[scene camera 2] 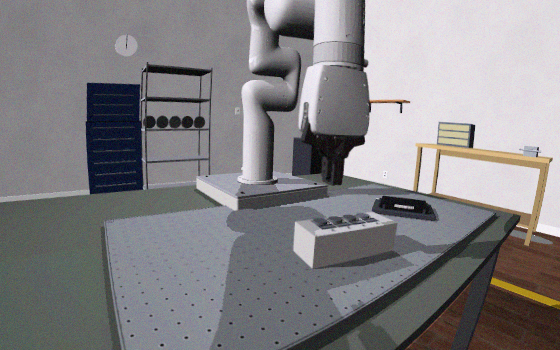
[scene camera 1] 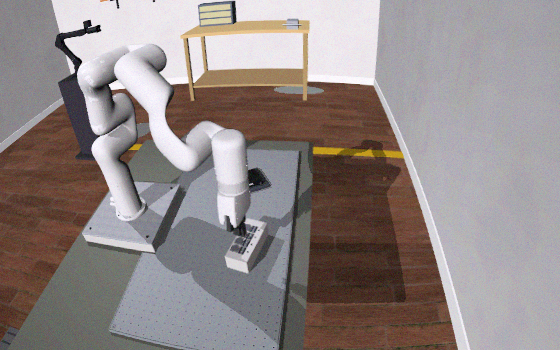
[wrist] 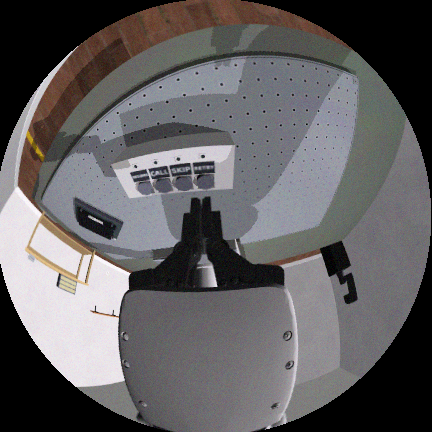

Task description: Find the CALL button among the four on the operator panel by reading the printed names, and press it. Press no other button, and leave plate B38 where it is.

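Frame: origin at the arm's base, x ahead, y left, z up, level; millimetres.
Where they show: gripper, fingertip midpoint: [scene camera 2: 331, 183] [scene camera 1: 239, 234] [wrist: 202, 207]; arm's base, link origin: [scene camera 2: 257, 180] [scene camera 1: 131, 209] [wrist: 205, 268].
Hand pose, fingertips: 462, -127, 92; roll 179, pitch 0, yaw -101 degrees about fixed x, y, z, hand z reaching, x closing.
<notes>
Things, the pixels of their top centre, and the offset from my fingertips, as dx, dy, dz. Level surfaces: height alone.
- white operator panel, top centre: [wrist: 169, 174] [scene camera 2: 348, 220] [scene camera 1: 246, 238] +3, +44, -67
- CALL button, top centre: [wrist: 162, 186] [scene camera 2: 349, 216] -12, +63, -67
- dark plate, top centre: [scene camera 2: 404, 201] [wrist: 94, 226] [scene camera 1: 242, 178] -84, +364, -96
- board, surface height: dz -123
The white operator panel [scene camera 1: 237, 263] [scene camera 2: 350, 247] [wrist: 225, 172] lies on the perforated board with four round grey buttons. In the wrist view the printed names include CALL, SKIP and RETRY; the leftmost name is too blurred to read. The CALL button [scene camera 2: 350, 218] [wrist: 163, 185] is second from the left in the wrist view, between the leftmost button and SKIP. My gripper [scene camera 1: 237, 232] [scene camera 2: 332, 183] [wrist: 202, 207] is shut and empty, pointing down, raised above the board on the arm-base side of the panel. In the wrist view its tips are below the RETRY button, right of CALL.
A dark plate [scene camera 1: 259, 179] [scene camera 2: 404, 212] [wrist: 97, 220] with a white label, its print unreadable, lies on the board [scene camera 1: 200, 310] beyond the panel's leftmost-button end. The arm's base slab [scene camera 1: 120, 245] [scene camera 2: 280, 196] stands behind the panel. A wooden workbench [scene camera 1: 245, 30] [scene camera 2: 480, 154] stands farther off.
</notes>
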